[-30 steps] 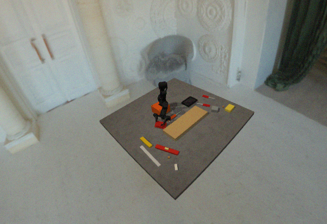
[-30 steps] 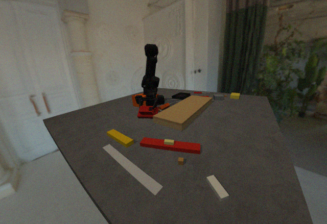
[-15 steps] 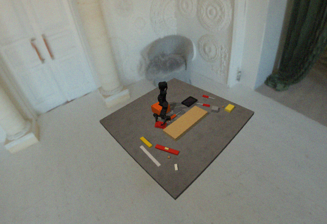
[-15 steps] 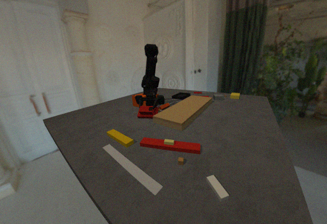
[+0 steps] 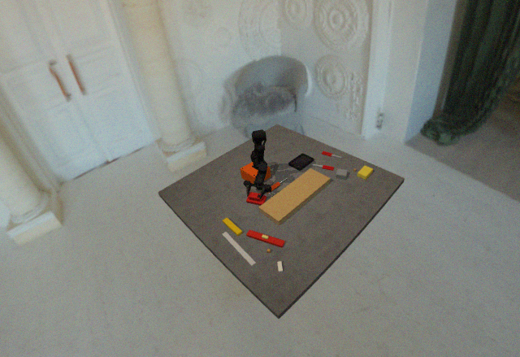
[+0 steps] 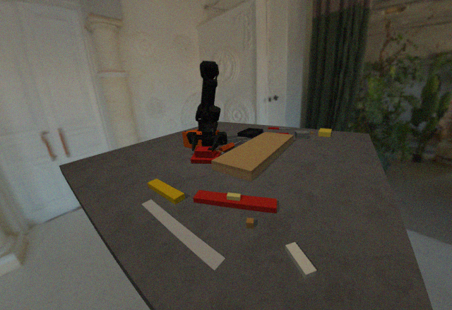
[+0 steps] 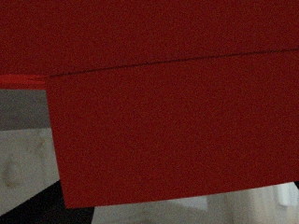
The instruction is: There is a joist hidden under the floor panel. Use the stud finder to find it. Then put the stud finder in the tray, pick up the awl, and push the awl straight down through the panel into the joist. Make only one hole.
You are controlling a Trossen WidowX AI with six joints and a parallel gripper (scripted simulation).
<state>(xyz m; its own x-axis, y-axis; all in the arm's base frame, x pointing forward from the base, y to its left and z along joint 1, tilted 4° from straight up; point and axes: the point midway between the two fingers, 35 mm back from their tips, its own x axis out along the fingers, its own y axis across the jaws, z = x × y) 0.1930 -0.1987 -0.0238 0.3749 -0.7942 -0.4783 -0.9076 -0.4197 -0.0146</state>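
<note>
The red stud finder is 40 mm to the left of my gripper tip and 20 mm below it. The rest, counted from my gripper tip: red level 260 mm ahead, 150 mm to the right, 50 mm below; yellow bar 50 mm ahead, 230 mm to the right, 50 mm below; orange-handled awl 10 mm behind, 260 mm to the left, 50 mm below.
</note>
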